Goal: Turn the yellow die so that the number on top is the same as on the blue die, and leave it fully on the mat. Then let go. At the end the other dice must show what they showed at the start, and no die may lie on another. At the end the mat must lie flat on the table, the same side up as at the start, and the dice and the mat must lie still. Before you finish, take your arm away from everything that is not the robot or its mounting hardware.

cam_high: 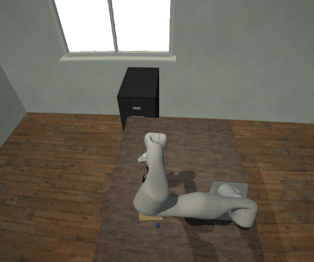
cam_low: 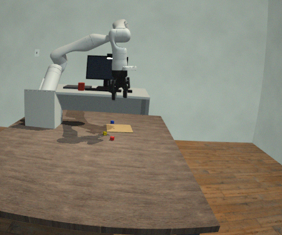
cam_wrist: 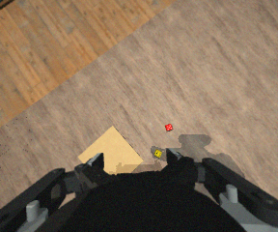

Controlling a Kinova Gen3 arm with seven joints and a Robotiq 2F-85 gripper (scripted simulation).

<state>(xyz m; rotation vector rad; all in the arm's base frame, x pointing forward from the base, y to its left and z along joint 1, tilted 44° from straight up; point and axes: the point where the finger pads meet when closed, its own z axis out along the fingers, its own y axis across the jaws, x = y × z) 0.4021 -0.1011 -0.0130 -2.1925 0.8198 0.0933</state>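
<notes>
My hand is 7 cm past the yellow die, 2 cm to the left of it and 18 cm above it. Also, from my hand: red die 3 cm behind, 9 cm to the right, 18 cm below; then blue die 3 cm behind, 20 cm to the left, 18 cm below; then tan mat 1 cm ahead, 10 cm to the left, 18 cm below.
</notes>
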